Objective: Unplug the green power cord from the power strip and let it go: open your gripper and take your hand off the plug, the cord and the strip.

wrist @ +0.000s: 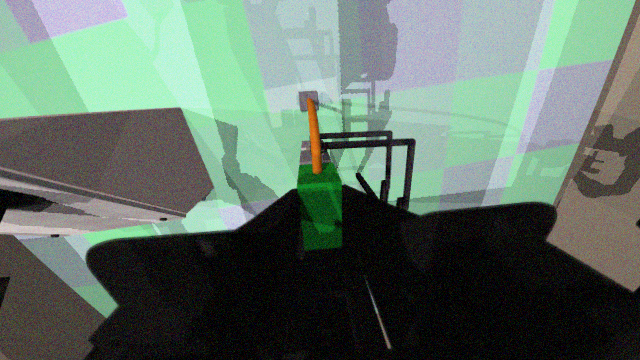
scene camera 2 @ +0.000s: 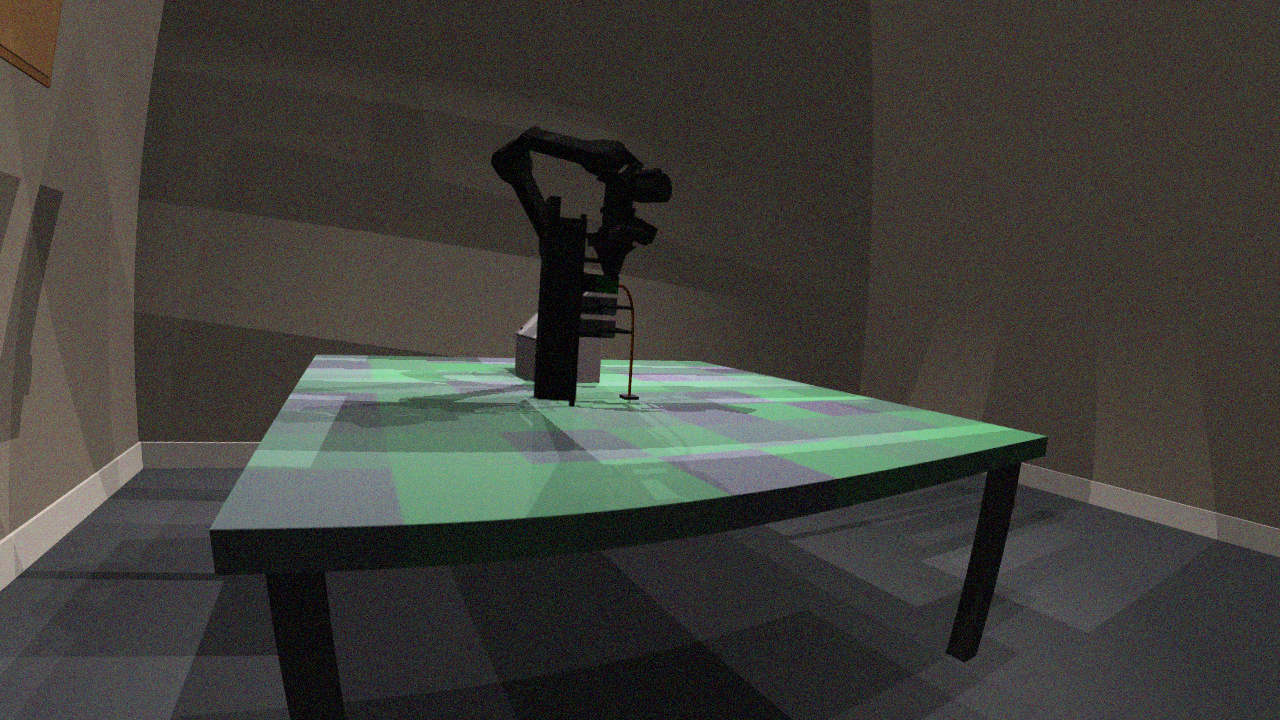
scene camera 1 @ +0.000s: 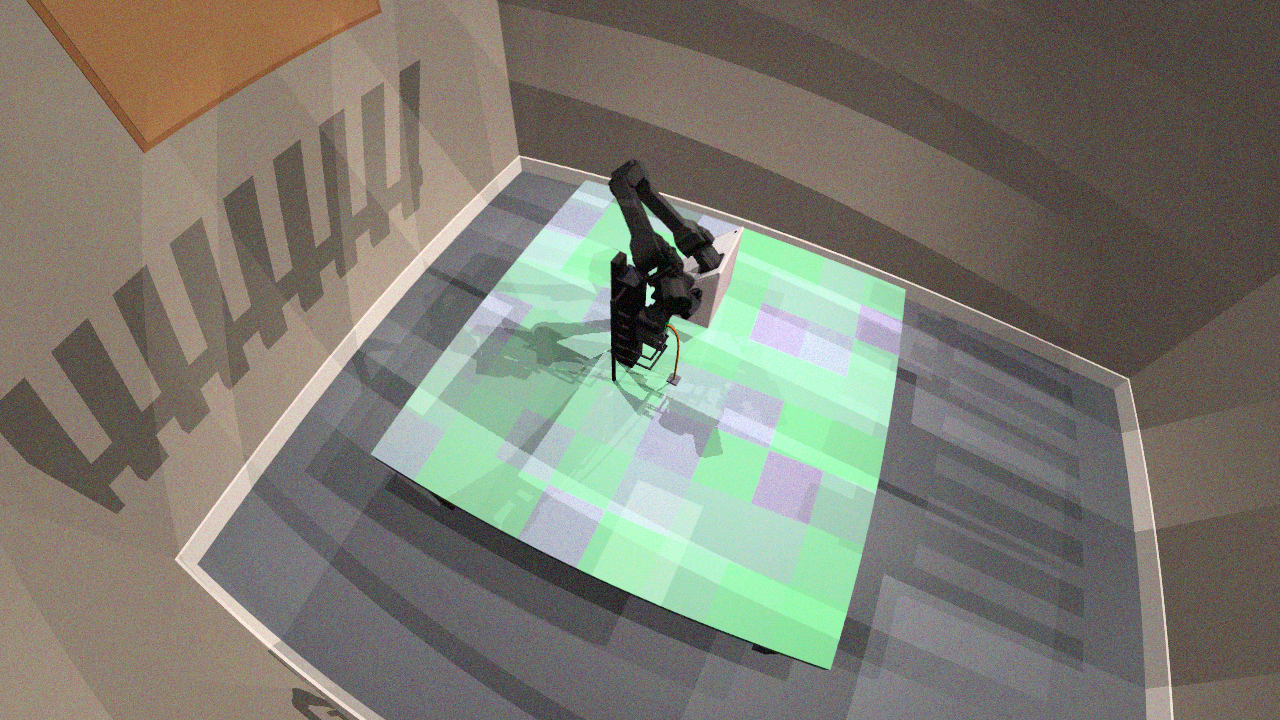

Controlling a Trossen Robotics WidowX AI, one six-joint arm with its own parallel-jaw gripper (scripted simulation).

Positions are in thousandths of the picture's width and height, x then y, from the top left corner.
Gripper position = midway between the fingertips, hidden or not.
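My gripper: visible, wrist view (499,538), scene camera 1 (518,447), scene camera 2 (478,391).
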